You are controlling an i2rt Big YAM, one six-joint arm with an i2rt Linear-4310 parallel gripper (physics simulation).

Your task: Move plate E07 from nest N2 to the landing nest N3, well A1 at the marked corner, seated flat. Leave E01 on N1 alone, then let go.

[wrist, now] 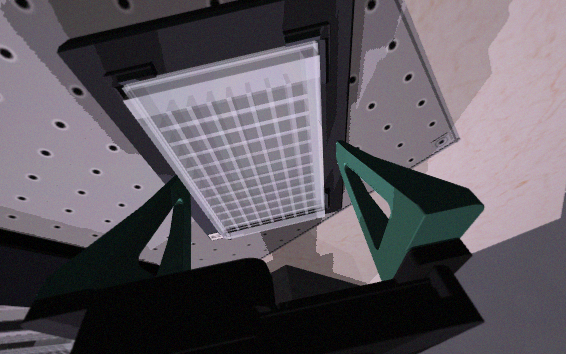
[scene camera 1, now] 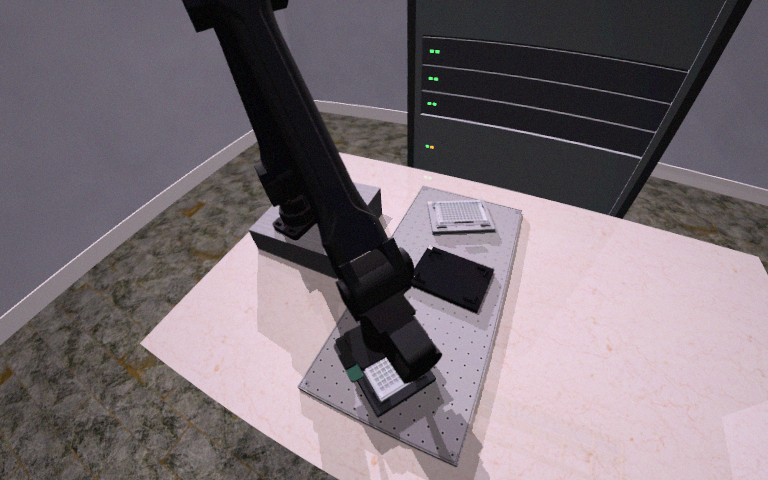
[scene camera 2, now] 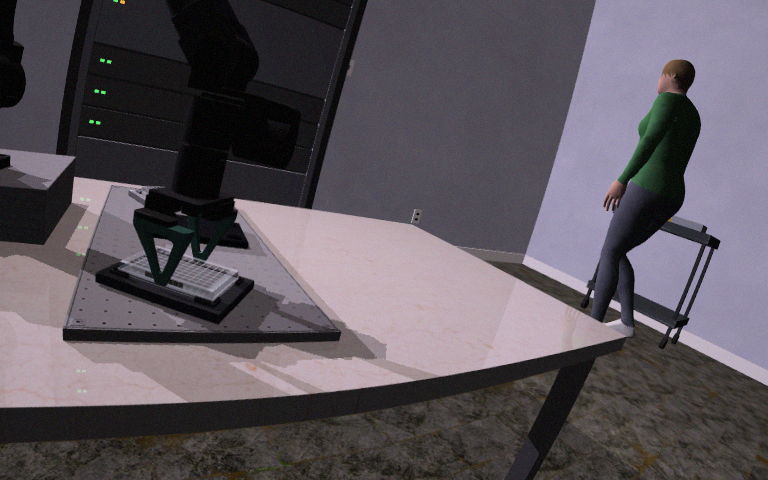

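A clear gridded plate (scene camera 1: pixel 385 378) (scene camera 2: pixel 206 280) (wrist: pixel 250 145) lies about level between the corner brackets of the near black nest (scene camera 1: pixel 416 390) (scene camera 2: pixel 181 308) (wrist: pixel 225 35). A white mark shows at one nest corner in the wrist view. My gripper (scene camera 2: pixel 181 270) (wrist: pixel 260 164) is open, its green fingers low on either side of this plate, holding nothing. The middle black nest (scene camera 1: pixel 453 280) bears no plate. Another plate (scene camera 1: pixel 461 212) sits on a light nest at the far end, apart from my gripper. Plate and nest labels and the well A1 lettering are unreadable.
All three nests stand on a grey perforated board (scene camera 1: pixel 481 339) (scene camera 2: pixel 113 316) on the pale table. The arm's grey base block (scene camera 1: pixel 294 243) is beside the board. A dark rack (scene camera 1: pixel 415 84) stands behind the table. A person (scene camera 2: pixel 668 147) stands beyond the table near a cart.
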